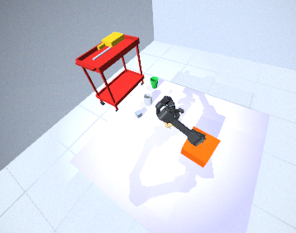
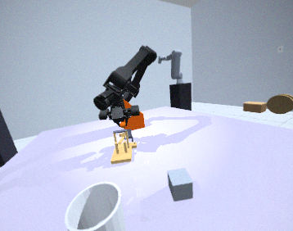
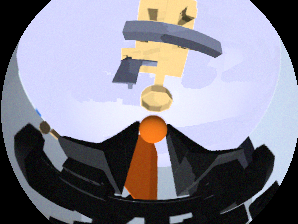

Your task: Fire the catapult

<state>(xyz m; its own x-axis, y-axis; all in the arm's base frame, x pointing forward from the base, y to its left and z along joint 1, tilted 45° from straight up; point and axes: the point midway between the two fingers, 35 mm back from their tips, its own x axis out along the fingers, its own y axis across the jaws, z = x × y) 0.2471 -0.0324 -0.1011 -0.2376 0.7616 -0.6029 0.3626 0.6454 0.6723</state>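
Right now the orange ball is 1 cm above my gripper tip. Also, from my gripper tip: wooden catapult 7 cm ahead, 4 cm below, 1 cm to the right; then grey cube 38 cm ahead, 7 cm below, 4 cm to the left; then white mug 39 cm ahead, 15 cm to the right, 7 cm below.
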